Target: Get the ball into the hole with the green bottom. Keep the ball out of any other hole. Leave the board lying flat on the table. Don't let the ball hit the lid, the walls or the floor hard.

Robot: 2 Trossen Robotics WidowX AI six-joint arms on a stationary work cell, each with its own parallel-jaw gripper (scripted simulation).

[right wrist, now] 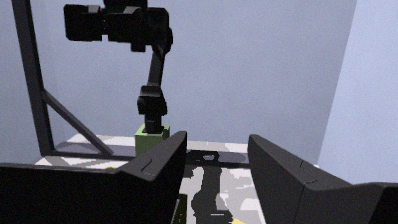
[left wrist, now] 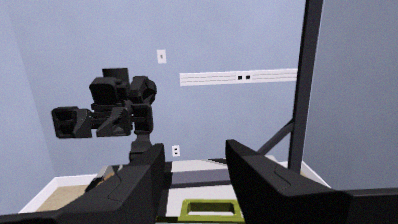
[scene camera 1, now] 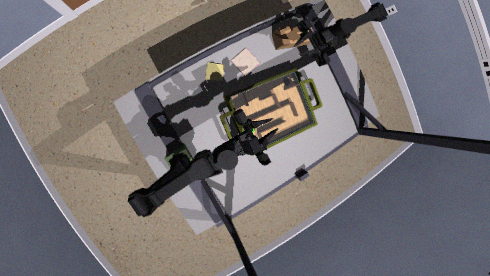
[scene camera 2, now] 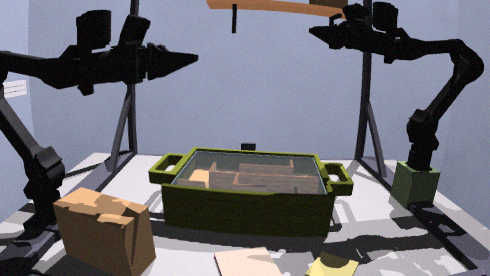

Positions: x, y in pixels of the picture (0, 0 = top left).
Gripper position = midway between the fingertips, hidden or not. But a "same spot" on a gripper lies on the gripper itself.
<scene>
my left gripper: right wrist; left wrist; scene camera 1 275, 123; scene camera 2 310, 29
same spot on my left gripper: [left wrist: 259, 183] = [right wrist: 95, 15]
</scene>
